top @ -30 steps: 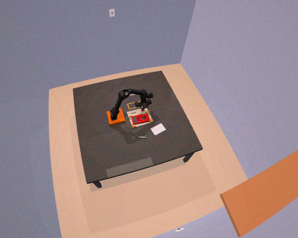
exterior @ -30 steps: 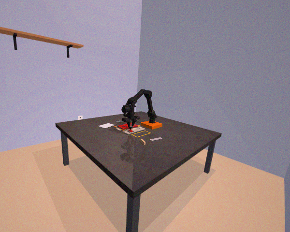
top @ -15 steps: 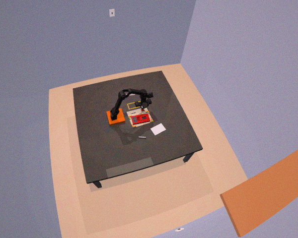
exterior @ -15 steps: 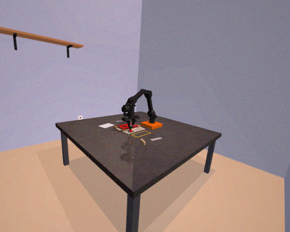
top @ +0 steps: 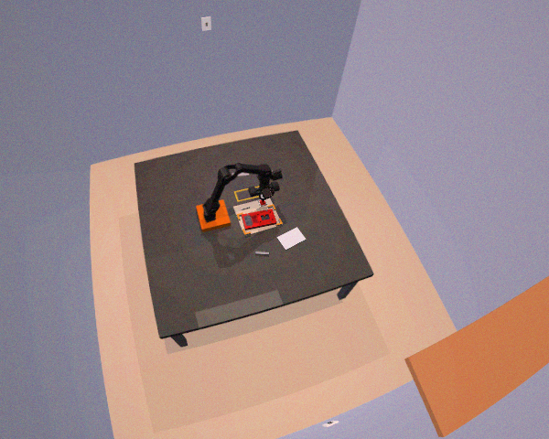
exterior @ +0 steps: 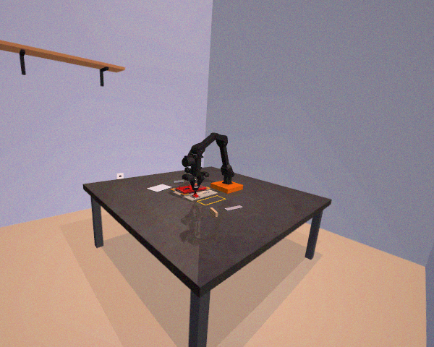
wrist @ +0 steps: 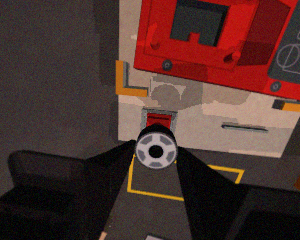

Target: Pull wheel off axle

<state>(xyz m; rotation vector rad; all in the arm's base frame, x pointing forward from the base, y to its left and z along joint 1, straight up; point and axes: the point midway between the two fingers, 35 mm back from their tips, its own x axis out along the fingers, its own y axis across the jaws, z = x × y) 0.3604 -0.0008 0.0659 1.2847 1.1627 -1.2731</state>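
My gripper tip is now 30 mm above the upright axle. The rest, counted from my gripper tip: grey wheel right at my gripper tip; grey strip 50 mm behind, 280 mm to the left, 60 mm below; white sheet 60 mm ahead, 310 mm to the right, 60 mm below.
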